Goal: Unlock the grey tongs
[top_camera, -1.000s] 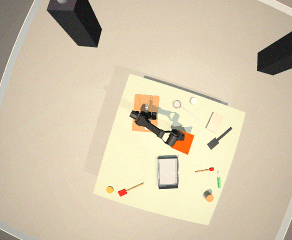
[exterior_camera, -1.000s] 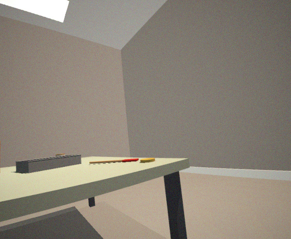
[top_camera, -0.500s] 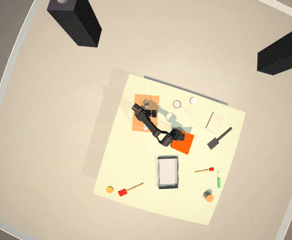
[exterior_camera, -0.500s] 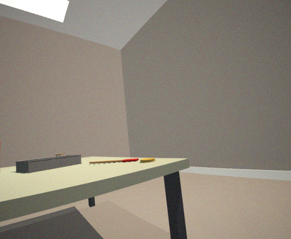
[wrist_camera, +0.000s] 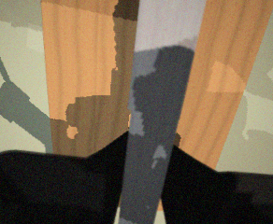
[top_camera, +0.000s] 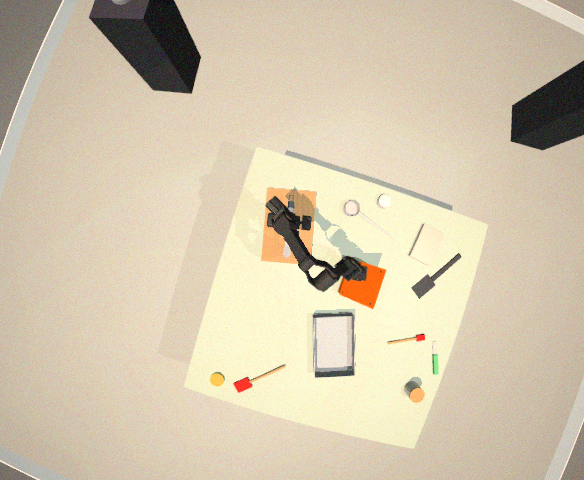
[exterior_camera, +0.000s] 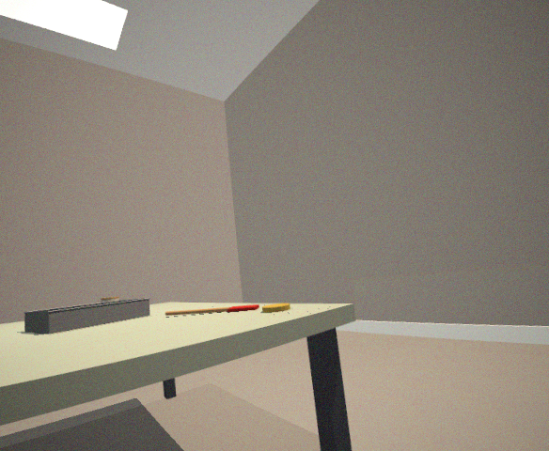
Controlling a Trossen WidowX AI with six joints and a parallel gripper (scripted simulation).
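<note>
Right now the wooden board is 10 mm ahead of my gripper tip and 70 mm below it. The rest, counted from my gripper tip: white block (10 mm behind, 700 mm to the left, 60 mm below); roasting tin (550 mm ahead, 310 mm to the left, 50 mm below); white disc (190 mm behind, 450 mm to the left, 60 mm below).
</note>
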